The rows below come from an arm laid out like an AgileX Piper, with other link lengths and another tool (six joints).
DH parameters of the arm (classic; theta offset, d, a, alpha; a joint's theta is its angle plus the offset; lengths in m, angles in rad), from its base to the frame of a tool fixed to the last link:
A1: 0 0.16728 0 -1.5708
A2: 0.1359 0 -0.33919 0
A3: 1.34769 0 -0.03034 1.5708
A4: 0 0.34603 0 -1.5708
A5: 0 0 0 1.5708
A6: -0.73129 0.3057 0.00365 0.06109
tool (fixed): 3.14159 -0.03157 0 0
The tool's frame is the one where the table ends.
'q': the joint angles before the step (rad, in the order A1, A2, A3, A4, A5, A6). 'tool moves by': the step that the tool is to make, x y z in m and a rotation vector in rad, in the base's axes. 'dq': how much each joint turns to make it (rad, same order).
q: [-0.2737, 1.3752, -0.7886, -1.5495, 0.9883, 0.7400]
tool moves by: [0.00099, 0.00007, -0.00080, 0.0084, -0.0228, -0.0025]
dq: [-0.0015, 0.0000, 0.0001, 0.0000, -0.0064, 0.0235]
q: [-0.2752, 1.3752, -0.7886, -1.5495, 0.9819, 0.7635]
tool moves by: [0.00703, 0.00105, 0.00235, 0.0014, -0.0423, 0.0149]
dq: [0.0000, 0.0000, 0.0000, -0.0233, -0.0197, 0.0486]
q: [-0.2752, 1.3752, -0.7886, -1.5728, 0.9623, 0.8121]
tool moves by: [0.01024, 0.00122, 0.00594, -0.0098, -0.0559, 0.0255]
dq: [0.0000, 0.0000, 0.0020, -0.0494, -0.0236, 0.0726]
